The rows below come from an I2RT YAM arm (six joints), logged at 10 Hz.
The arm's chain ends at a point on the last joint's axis. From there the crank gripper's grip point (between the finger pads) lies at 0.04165 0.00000 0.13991 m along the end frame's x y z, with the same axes.
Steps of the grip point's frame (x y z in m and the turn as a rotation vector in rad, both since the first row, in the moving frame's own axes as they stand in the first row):
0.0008 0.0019 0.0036 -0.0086 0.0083 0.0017
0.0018 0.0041 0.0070 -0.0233 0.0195 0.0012
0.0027 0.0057 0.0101 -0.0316 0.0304 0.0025
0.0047 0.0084 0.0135 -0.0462 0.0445 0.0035
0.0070 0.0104 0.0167 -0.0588 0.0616 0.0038
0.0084 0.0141 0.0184 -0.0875 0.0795 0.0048
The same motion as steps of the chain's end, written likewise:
-0.0004 0.0006 0.0040 -0.0086 0.0083 0.0017
-0.0009 0.0008 0.0079 -0.0233 0.0195 0.0012
-0.0015 0.0012 0.0115 -0.0316 0.0304 0.0025
-0.0015 0.0018 0.0156 -0.0462 0.0445 0.0035
-0.0015 0.0021 0.0198 -0.0588 0.0616 0.0038
-0.0025 0.0018 0.0227 -0.0875 0.0795 0.0048

